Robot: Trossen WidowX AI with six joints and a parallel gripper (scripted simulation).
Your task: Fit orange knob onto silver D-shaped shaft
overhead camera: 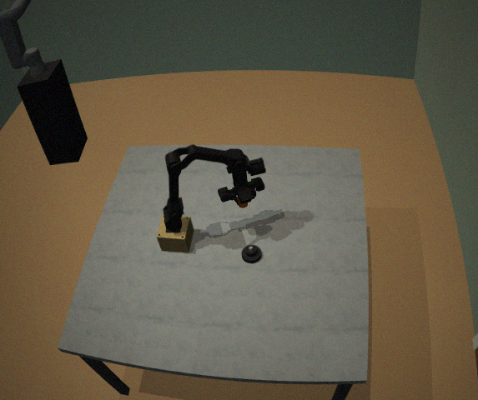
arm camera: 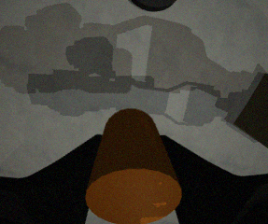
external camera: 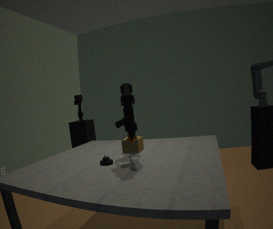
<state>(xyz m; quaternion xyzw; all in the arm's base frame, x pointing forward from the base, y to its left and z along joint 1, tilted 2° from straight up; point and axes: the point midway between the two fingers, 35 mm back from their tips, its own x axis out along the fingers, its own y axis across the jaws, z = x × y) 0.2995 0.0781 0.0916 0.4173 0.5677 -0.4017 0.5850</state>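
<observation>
Right now my gripper tip is 18 cm to the left of the round pedestal, 11 cm above it and 3 cm short of it. The rest, counted from my gripper tip: orange knob: 3 cm above.
</observation>
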